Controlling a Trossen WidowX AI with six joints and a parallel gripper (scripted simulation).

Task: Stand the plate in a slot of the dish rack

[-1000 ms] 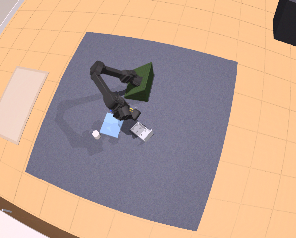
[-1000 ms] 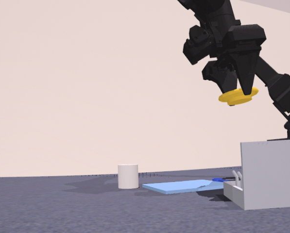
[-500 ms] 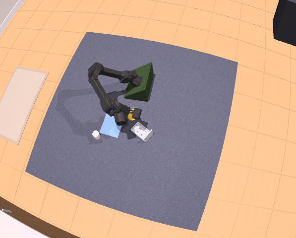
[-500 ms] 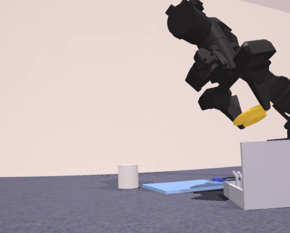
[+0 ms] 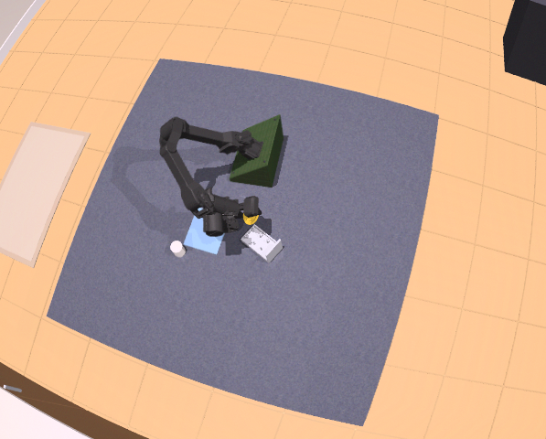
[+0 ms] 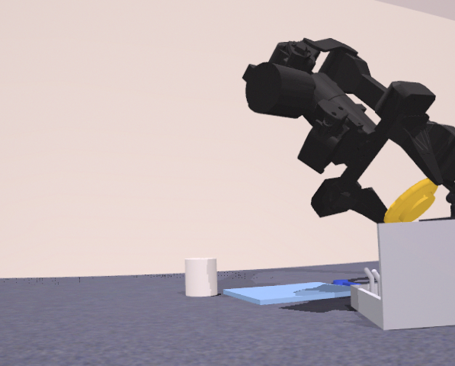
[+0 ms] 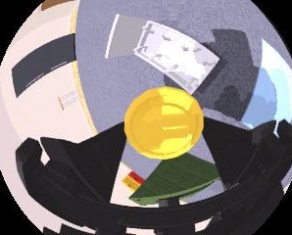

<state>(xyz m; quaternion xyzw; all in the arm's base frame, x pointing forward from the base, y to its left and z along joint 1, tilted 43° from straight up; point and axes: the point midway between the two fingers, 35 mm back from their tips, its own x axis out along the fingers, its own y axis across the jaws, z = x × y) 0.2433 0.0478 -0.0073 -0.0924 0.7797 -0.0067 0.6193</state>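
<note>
My gripper tip is 6 cm short of the dish rack, 4 cm to the right of it and 7 cm above it. Also, from my gripper tip: yellow plate 1 cm above; then white cup 16 cm ahead, 24 cm to the right, 7 cm below; then blue spoon 4 cm behind, 19 cm to the right, 9 cm below.
</note>
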